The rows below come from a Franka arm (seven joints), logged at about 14 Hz.
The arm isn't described. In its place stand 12 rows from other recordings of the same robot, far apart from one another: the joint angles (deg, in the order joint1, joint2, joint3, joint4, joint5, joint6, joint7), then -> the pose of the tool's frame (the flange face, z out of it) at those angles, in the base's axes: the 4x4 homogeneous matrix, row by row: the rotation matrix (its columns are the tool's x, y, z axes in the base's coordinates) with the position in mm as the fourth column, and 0 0 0 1 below.
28.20 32.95 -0.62 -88.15 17.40 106.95 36.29 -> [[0.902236 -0.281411 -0.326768 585.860], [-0.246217 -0.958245 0.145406 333.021], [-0.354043 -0.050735 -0.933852 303.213], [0 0 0 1]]
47.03 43.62 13.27 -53.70 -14.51 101.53 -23.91 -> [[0.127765 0.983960 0.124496 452.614], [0.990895 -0.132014 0.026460 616.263], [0.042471 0.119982 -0.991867 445.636], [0 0 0 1]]
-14.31 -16.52 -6.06 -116.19 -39.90 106.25 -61.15 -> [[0.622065 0.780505 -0.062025 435.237], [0.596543 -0.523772 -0.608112 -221.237], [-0.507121 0.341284 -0.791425 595.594], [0 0 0 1]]
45.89 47.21 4.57 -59.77 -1.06 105.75 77.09 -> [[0.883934 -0.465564 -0.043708 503.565], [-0.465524 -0.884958 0.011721 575.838], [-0.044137 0.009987 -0.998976 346.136], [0 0 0 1]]
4.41 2.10 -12.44 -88.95 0.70 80.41 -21.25 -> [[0.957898 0.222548 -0.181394 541.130], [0.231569 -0.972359 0.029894 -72.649], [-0.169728 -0.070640 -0.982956 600.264], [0 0 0 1]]
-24.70 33.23 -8.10 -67.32 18.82 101.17 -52.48 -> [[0.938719 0.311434 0.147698 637.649], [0.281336 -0.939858 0.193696 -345.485], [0.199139 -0.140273 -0.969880 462.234], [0 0 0 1]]
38.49 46.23 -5.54 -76.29 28.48 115.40 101.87 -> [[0.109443 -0.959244 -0.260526 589.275], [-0.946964 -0.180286 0.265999 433.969], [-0.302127 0.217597 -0.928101 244.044], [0 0 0 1]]
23.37 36.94 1.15 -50.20 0.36 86.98 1.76 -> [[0.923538 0.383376 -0.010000 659.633], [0.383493 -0.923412 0.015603 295.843], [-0.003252 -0.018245 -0.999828 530.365], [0 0 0 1]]
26.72 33.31 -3.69 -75.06 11.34 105.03 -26.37 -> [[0.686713 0.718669 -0.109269 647.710], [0.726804 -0.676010 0.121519 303.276], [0.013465 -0.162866 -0.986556 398.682], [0 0 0 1]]
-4.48 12.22 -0.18 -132.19 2.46 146.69 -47.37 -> [[0.757362 0.651648 0.041922 528.458], [0.651474 -0.758418 0.019569 -43.725], [0.044547 0.012491 -0.998929 256.700], [0 0 0 1]]
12.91 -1.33 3.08 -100.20 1.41 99.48 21.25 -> [[0.995418 -0.095541 0.003904 534.195], [-0.095609 -0.995103 0.025069 155.703], [0.001490 -0.025328 -0.999678 567.082], [0 0 0 1]]
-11.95 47.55 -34.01 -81.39 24.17 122.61 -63.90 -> [[0.967978 0.249877 -0.024094 577.260], [0.247575 -0.966108 -0.073087 -442.368], [-0.041540 0.064781 -0.997034 261.836], [0 0 0 1]]
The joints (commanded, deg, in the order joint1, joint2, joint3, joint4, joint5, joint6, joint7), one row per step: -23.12 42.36 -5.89 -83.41 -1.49 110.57 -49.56; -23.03 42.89 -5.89 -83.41 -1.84 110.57 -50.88; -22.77 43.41 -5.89 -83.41 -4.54 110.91 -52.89; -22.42 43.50 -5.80 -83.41 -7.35 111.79 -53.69; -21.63 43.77 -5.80 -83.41 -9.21 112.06 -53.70; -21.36 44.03 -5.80 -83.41 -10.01 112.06 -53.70; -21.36 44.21 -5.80 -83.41 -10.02 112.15 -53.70; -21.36 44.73 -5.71 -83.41 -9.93 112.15 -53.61; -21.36 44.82 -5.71 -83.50 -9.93 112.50 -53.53; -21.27 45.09 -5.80 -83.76 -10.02 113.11 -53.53; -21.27 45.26 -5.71 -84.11 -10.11 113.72 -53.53; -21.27 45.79 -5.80 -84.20 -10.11 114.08 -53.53; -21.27 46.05 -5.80 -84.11 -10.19 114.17 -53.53; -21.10 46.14 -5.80 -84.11 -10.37 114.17 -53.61; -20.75 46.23 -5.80 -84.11 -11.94 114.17 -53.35; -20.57 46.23 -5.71 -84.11 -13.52 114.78 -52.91
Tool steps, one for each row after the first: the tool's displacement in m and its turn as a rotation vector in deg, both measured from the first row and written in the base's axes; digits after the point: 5 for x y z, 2 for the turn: -0.00058 0.00097 -0.00632 0.33 0.58 1.56; -0.00073 0.00092 -0.01186 -0.91 1.84 5.37; 0.00206 0.00186 -0.01166 -2.90 2.31 8.33; 0.00579 0.00837 -0.01425 -4.17 3.09 10.28; 0.00647 0.01061 -0.01719 -4.61 3.65 11.04; 0.00631 0.01069 -0.01926 -4.57 3.74 11.07; 0.00568 0.01203 -0.02560 -4.25 4.13 11.02; 0.00581 0.01207 -0.02700 -4.33 3.97 11.01; 0.00532 0.01248 -0.03142 -4.45 3.95 11.19; 0.00488 0.01366 -0.03543 -4.45 3.86 11.41; 0.00358 0.01329 -0.04199 -4.36 4.12 11.42; 0.00358 0.01324 -0.04436 -4.38 4.23 11.50; 0.00423 0.01496 -0.04540 -4.44 4.38 11.87; 0.00542 0.01722 -0.04610 -5.53 5.08 12.97; 0.00767 0.01816 -0.04524 -6.90 5.10 13.90
